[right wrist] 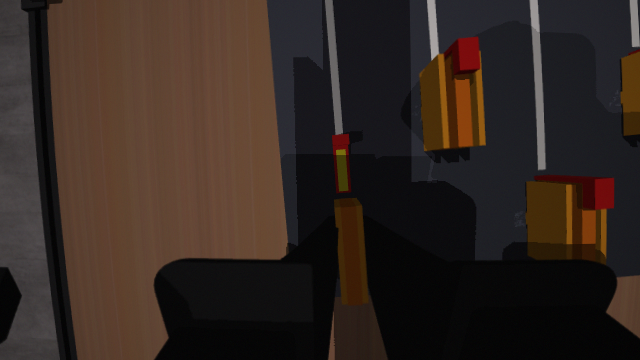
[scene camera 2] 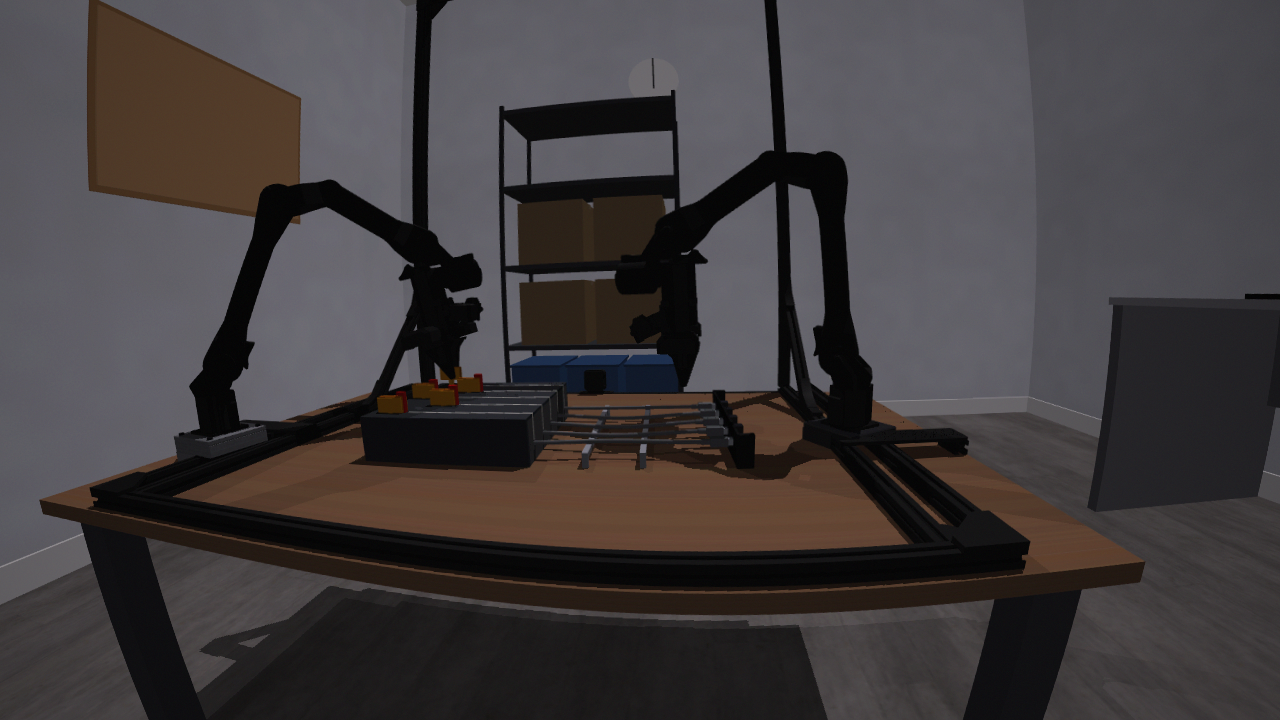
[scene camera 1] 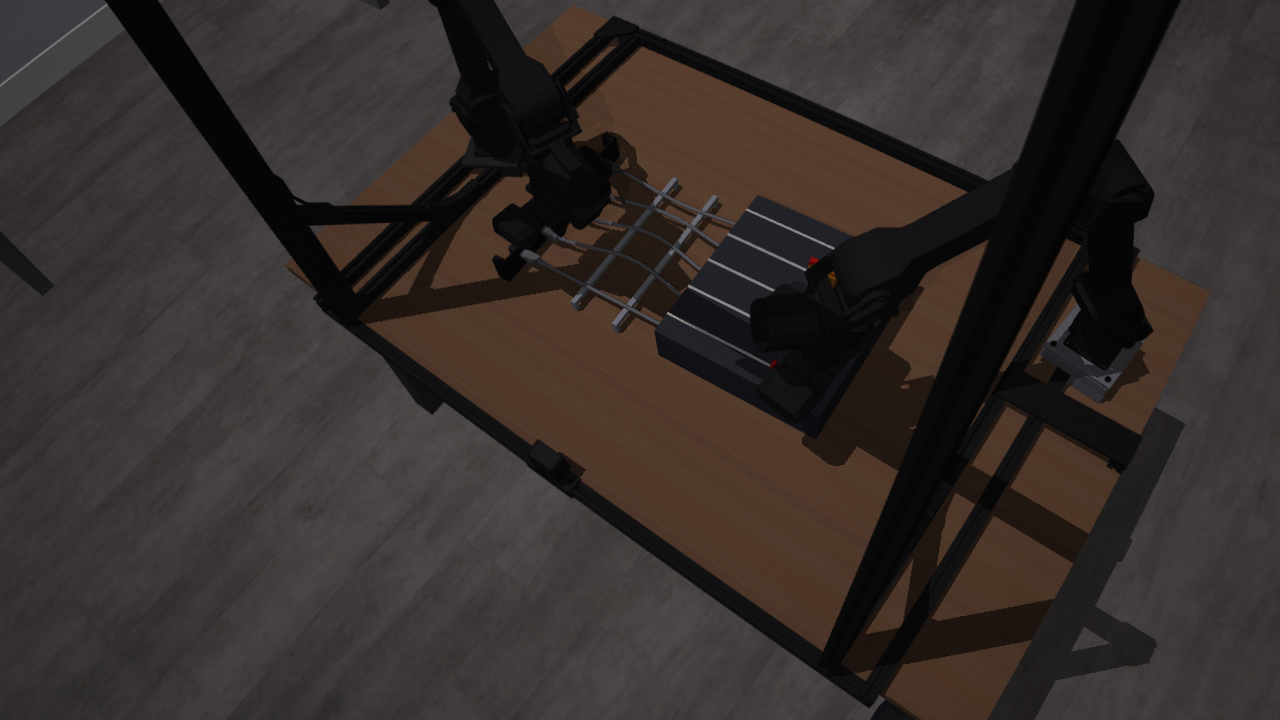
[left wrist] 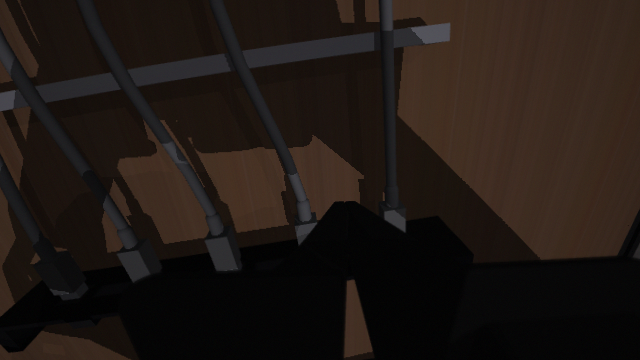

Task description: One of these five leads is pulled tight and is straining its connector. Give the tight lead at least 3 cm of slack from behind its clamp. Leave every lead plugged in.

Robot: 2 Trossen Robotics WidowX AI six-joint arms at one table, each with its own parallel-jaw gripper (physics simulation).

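Note:
Five grey leads run from a black socket row over two grey bars into a dark block. The end lead next to bare table runs dead straight; its neighbours bow. My left gripper is shut and empty, just over the plugs beside the straight lead. My right gripper is shut on the orange clamp at the block's end of that lane, behind a red-and-yellow piece.
Another orange-and-red clamp sits on the neighbouring lane, and more show in scene camera 2. A black frame rail rims the table, with uprights. A shelf rack and blue crates stand behind.

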